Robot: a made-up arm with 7 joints. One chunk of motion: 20 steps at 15 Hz.
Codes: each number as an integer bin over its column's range. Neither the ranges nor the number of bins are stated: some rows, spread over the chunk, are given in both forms.
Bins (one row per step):
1: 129 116 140 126 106 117 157
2: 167 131 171 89 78 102 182
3: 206 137 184 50 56 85 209
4: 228 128 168 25 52 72 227
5: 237 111 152 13 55 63 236
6: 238 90 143 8 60 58 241
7: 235 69 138 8 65 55 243
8: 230 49 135 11 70 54 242
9: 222 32 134 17 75 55 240
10: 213 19 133 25 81 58 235
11: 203 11 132 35 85 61 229
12: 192 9 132 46 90 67 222
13: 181 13 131 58 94 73 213
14: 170 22 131 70 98 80 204
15: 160 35 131 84 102 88 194
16: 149 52 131 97 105 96 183
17: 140 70 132 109 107 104 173
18: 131 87 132 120 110 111 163
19: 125 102 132 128 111 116 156
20: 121 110 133 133 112 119 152
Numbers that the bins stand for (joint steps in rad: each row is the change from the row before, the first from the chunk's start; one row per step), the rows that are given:
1: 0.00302 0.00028 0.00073 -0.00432 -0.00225 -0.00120 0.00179
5: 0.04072 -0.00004 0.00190 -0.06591 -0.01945 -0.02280 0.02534
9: 0.03548 -0.00499 0.00014 -0.06373 -0.01271 -0.02600 0.02653
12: 0.02501 -0.00644 -0.00006 -0.04793 -0.00765 -0.02120 0.02116
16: 0.01000 -0.00374 -0.00016 -0.02013 -0.00259 -0.00960 0.00954
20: 0.00023 -0.00010 0.00004 -0.00050 -0.00023 -0.00040 0.00030
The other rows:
2: 0.01629 0.00122 0.00376 -0.02449 -0.01169 -0.00720 0.00924
3: 0.02990 0.00160 0.00504 -0.04575 -0.01911 -0.01400 0.01729
4: 0.03758 0.00103 0.00347 -0.05937 -0.02046 -0.01920 0.02265
6: 0.04107 -0.00135 0.00102 -0.06864 -0.01776 -0.02480 0.02683
7: 0.04002 -0.00267 0.00053 -0.06864 -0.01608 -0.02600 0.02742
8: 0.03827 -0.00393 0.00024 -0.06700 -0.01439 -0.02640 0.02713
10: 0.03234 -0.00581 0.00004 -0.05937 -0.01068 -0.02480 0.02504
11: 0.02885 -0.00631 -0.00006 -0.05392 -0.00933 -0.02360 0.02325
13: 0.02117 -0.00618 -0.00016 -0.04138 -0.00630 -0.01880 0.01848
14: 0.01733 -0.00562 -0.00016 -0.03484 -0.00495 -0.01600 0.01580
15: 0.01384 -0.00480 -0.00016 -0.02721 -0.00360 -0.01280 0.01282
17: 0.00686 -0.00261 -0.00006 -0.01358 -0.00191 -0.00640 0.00656
18: 0.00372 -0.00154 -0.00006 -0.00759 -0.00090 -0.00360 0.00358
19: 0.00163 -0.00060 -0.00006 -0.00323 -0.00056 -0.00160 0.00149

